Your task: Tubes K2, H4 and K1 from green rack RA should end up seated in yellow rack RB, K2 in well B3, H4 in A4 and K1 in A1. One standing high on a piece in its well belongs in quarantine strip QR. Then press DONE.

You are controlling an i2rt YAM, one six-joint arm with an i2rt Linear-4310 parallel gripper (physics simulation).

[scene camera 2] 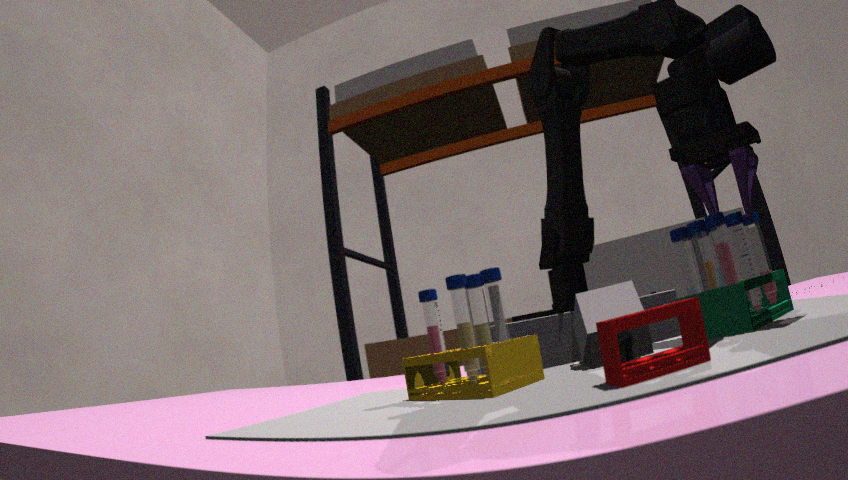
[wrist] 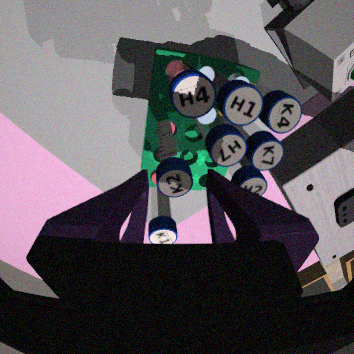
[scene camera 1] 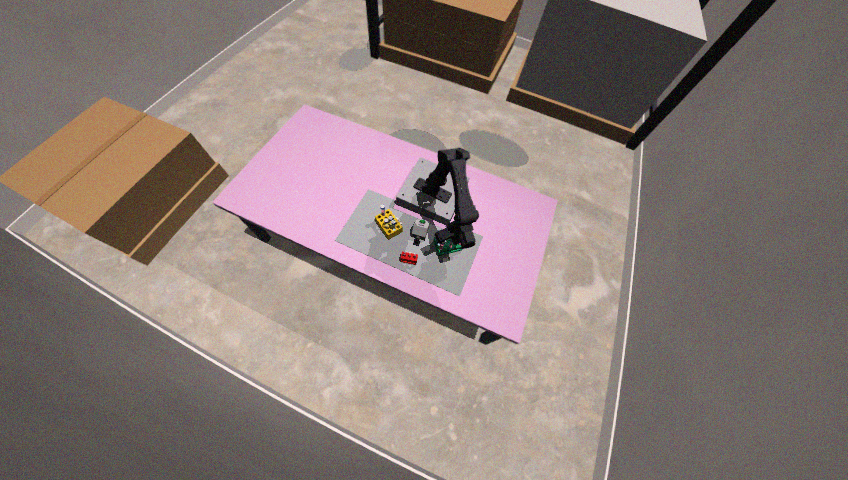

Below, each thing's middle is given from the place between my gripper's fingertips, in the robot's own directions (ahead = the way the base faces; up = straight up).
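Labels:
From my hand: tube H4 (scene camera 2: 715, 222), 50 mm below, 40 mm ahead, 40 mm to the right; grey DONE box (scene camera 2: 601, 304), 70 mm below, 170 mm to the right.

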